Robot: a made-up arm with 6 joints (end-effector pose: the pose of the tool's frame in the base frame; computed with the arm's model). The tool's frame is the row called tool.
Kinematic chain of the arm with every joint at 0, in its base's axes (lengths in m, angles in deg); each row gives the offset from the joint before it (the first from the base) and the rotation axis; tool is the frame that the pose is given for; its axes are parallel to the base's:
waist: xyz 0 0 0.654 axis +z
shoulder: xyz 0.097 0 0 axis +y
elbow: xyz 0 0 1.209 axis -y
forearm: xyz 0 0 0.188 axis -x
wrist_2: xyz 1.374 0 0 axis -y
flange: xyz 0.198 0 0 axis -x
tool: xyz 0 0 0
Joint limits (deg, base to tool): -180..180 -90..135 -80.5..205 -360..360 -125..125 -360..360
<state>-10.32 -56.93 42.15 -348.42 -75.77 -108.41</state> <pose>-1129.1 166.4 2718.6 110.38 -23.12 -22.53</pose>
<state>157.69 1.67 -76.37 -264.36 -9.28 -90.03</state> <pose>-584.1 274.0 366.8 -40.75 74.20 121.58</pose>
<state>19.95 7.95 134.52 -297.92 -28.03 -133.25</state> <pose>-700.0 -341.6 3009.2 -150.74 -57.14 -110.11</pose>
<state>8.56 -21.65 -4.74 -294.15 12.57 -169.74</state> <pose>1072.6 201.2 2430.3 99.80 -21.66 20.90</pose>
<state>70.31 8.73 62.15 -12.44 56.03 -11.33</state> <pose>331.7 821.8 3248.8 170.69 -68.64 -80.31</pose>
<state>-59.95 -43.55 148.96 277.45 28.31 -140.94</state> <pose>-1184.3 1861.3 999.4 50.42 14.52 149.11</pose>
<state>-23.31 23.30 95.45 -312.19 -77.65 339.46</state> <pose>819.5 -509.1 3130.4 7.41 -0.14 -69.68</pose>
